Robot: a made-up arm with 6 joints.
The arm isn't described. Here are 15 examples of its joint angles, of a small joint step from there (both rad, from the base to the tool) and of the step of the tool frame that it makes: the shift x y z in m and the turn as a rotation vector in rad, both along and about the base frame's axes.
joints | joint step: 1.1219 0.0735 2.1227 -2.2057 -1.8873 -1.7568 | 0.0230 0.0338 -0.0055 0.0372 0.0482 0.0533
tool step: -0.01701 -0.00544 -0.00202 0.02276 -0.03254 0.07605
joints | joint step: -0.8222 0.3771 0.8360 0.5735 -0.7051 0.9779 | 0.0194 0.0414 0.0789 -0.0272 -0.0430 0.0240
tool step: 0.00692 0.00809 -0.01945 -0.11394 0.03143 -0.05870
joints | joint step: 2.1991 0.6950 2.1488 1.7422 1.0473 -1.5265 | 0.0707 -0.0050 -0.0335 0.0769 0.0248 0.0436
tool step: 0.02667 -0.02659 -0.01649 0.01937 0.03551 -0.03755
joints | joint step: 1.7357 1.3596 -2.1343 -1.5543 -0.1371 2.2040 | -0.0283 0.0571 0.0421 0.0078 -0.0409 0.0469
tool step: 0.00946 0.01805 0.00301 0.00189 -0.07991 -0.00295
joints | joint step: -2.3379 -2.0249 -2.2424 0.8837 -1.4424 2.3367 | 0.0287 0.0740 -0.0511 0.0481 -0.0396 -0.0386
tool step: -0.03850 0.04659 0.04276 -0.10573 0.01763 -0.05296
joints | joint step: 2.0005 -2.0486 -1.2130 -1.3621 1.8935 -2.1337 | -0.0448 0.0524 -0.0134 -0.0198 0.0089 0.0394
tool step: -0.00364 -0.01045 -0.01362 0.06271 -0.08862 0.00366
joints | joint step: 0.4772 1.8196 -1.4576 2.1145 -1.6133 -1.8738 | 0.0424 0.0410 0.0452 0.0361 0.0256 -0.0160
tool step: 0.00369 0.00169 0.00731 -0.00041 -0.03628 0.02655
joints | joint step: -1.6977 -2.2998 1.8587 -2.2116 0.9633 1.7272 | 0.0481 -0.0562 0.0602 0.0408 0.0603 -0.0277
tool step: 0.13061 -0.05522 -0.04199 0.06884 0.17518 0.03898
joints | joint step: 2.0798 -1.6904 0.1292 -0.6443 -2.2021 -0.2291 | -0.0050 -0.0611 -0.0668 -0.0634 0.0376 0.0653
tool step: -0.01374 -0.00584 -0.00297 -0.06413 -0.07704 -0.02989
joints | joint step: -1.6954 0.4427 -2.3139 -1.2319 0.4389 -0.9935 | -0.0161 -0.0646 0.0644 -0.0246 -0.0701 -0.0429
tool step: -0.02263 -0.00379 -0.04553 0.11533 -0.01026 -0.10034
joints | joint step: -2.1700 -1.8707 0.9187 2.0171 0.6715 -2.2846 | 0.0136 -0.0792 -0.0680 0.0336 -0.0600 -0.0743
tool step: 0.01072 -0.01727 -0.01222 0.18798 -0.09651 0.01485
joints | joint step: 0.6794 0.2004 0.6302 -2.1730 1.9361 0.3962 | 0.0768 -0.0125 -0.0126 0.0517 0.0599 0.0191
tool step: 0.05532 0.03153 -0.02917 -0.06869 0.08954 -0.06667
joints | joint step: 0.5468 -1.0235 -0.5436 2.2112 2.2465 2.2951 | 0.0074 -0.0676 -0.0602 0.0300 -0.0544 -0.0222
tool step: -0.00612 -0.01040 0.00986 0.03839 -0.06838 -0.09854
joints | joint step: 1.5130 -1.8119 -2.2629 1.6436 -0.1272 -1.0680 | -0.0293 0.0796 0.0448 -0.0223 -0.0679 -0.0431
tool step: 0.00744 0.02300 0.00856 0.14403 0.02262 0.02692
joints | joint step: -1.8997 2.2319 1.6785 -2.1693 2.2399 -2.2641 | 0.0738 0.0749 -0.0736 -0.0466 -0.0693 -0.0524
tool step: -0.01849 -0.03825 -0.04617 -0.11064 0.08101 -0.15334
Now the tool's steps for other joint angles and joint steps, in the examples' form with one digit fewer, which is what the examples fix.
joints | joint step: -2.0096 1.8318 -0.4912 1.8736 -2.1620 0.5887 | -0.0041 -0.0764 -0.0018 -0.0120 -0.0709 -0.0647
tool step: -0.0252 -0.0435 -0.0139 0.0118 -0.0420 -0.0412
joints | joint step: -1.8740 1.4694 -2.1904 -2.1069 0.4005 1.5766 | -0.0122 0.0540 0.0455 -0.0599 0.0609 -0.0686
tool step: -0.0106 0.0121 0.0717 -0.0843 -0.1156 -0.0159
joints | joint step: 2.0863 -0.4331 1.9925 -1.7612 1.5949 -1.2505 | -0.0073 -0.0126 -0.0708 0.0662 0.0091 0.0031
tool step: -0.0264 0.0143 -0.0376 -0.0154 -0.0969 -0.0348
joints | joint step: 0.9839 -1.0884 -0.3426 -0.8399 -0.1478 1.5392 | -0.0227 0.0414 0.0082 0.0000 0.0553 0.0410
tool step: 0.0109 0.0268 0.0578 0.0990 -0.0309 0.0227
